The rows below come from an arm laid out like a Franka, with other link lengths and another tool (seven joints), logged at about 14 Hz.
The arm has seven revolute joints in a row. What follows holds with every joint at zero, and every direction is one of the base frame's.
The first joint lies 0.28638 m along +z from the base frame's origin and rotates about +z.
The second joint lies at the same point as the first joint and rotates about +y.
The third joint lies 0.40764 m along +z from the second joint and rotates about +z.
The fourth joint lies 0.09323 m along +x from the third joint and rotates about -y.
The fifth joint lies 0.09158 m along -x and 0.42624 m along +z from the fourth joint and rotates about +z.
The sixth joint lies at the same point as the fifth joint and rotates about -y.
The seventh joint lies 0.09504 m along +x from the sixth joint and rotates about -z.
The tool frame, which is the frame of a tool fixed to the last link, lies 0.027 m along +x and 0.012 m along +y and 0.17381 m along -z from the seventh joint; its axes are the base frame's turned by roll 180, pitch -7.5 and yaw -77.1 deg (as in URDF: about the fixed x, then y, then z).
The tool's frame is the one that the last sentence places.
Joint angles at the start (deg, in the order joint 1, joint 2, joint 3, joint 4, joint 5, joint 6, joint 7): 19.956 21.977 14.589 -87.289 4.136 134.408 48.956
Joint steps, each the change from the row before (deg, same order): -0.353 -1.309 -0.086 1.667 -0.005 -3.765 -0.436; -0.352 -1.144 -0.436 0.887 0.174 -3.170 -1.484; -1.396 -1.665 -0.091 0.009 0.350 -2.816 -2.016; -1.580 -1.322 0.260 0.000 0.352 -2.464 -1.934; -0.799 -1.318 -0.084 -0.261 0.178 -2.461 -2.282; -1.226 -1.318 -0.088 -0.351 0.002 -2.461 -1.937
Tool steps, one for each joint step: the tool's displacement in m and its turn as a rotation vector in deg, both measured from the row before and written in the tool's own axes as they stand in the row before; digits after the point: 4 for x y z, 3 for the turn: 0.0013 -0.0040 -0.0261 -0.392 0.698 -0.513; 0.0070 -0.0029 -0.0180 -0.515 0.971 -1.130; 0.0170 -0.0047 -0.0191 -0.407 0.991 -0.902; 0.0160 -0.0032 -0.0148 -0.555 0.772 -0.865; 0.0111 0.0027 -0.0115 -0.742 0.981 -1.763; 0.0170 0.0010 -0.0105 -0.764 1.209 -1.076
